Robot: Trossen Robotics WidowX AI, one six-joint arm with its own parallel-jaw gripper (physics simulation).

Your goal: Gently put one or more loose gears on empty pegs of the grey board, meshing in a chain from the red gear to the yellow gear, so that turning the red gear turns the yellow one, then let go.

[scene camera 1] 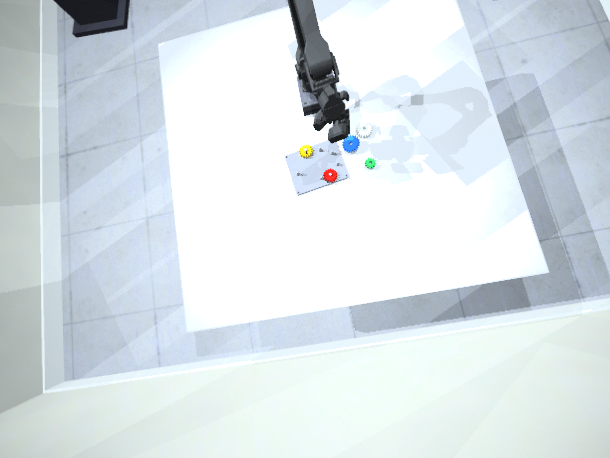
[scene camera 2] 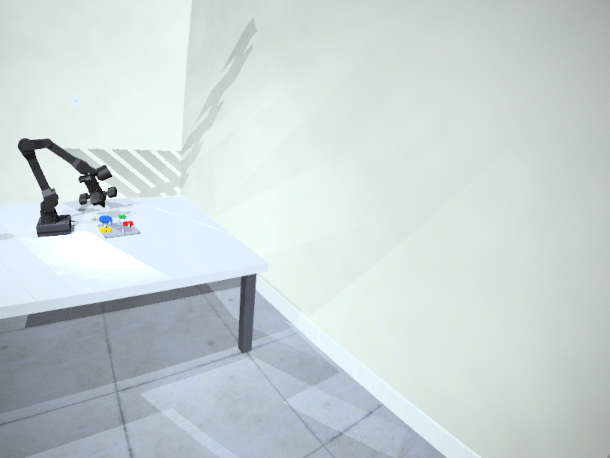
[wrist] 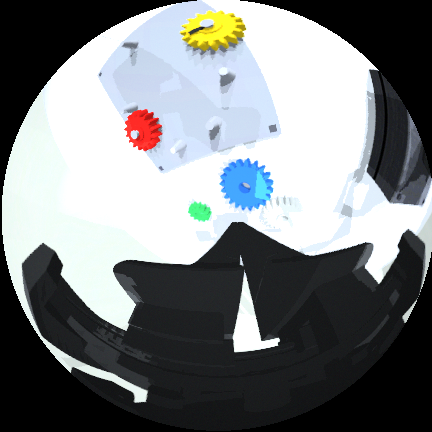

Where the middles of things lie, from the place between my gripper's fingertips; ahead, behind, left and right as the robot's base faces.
The blue gear (wrist: pixel 258 192) lies 7 cm below my hand and 1 cm to the left of it. The rest, counted from my hand: yellow gear (wrist: pixel 226 27) 16 cm to the right, 7 cm below, 1 cm ahead; grey board (scene camera 1: pixel 310 169) 12 cm to the right, 8 cm below, 8 cm ahead; red gear (wrist: pixel 141 120) 12 cm ahead, 7 cm to the right, 7 cm below.
